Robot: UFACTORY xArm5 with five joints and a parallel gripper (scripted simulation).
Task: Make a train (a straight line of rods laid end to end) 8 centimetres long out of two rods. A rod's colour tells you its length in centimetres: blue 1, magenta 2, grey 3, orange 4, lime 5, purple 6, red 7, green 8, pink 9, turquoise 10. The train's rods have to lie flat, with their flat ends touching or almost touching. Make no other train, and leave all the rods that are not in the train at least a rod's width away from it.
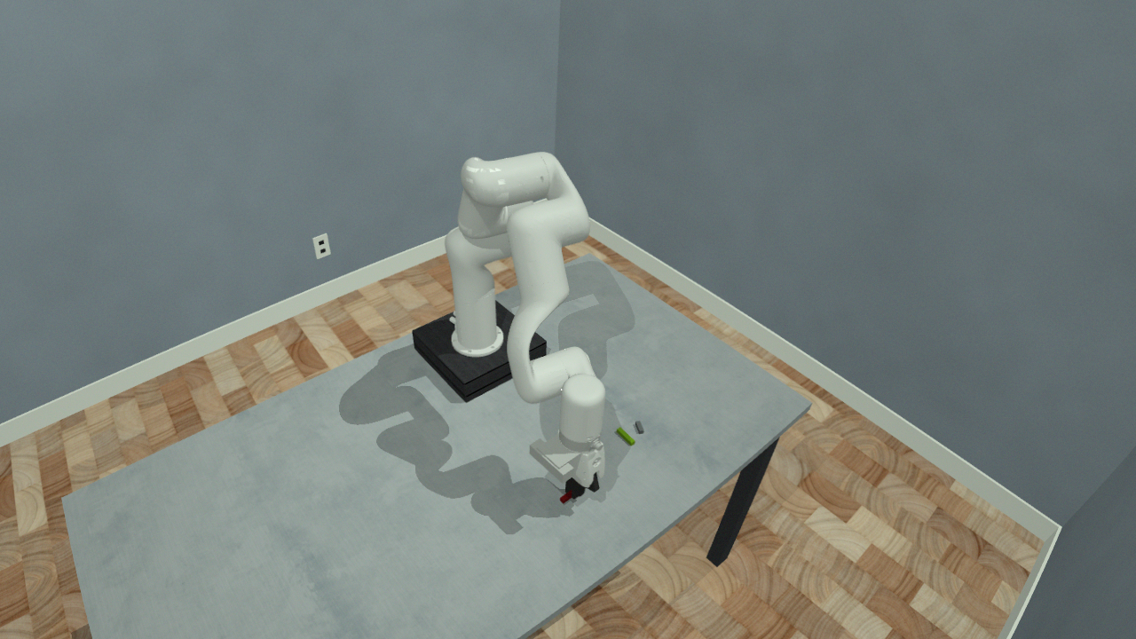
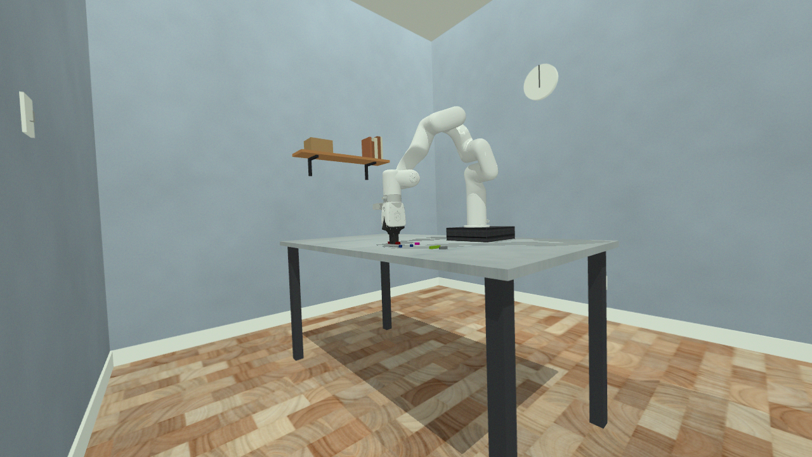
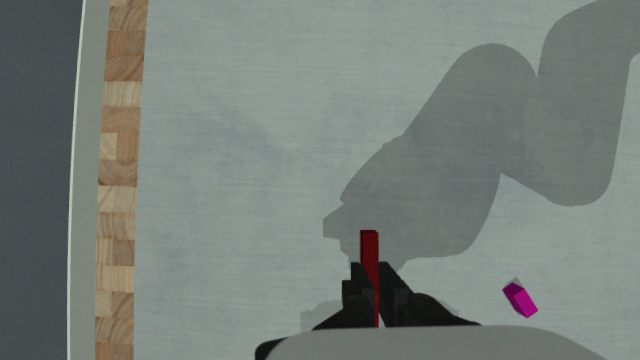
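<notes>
The magenta rod is 110 mm behind my hand, 30 mm to the left of it and 30 mm below it. From my hand the other things lie so: lime rod 20 mm behind, 200 mm to the left, 30 mm below; then grey rod 20 mm behind, 240 mm to the left, 30 mm below; then red rod 20 mm below.
</notes>
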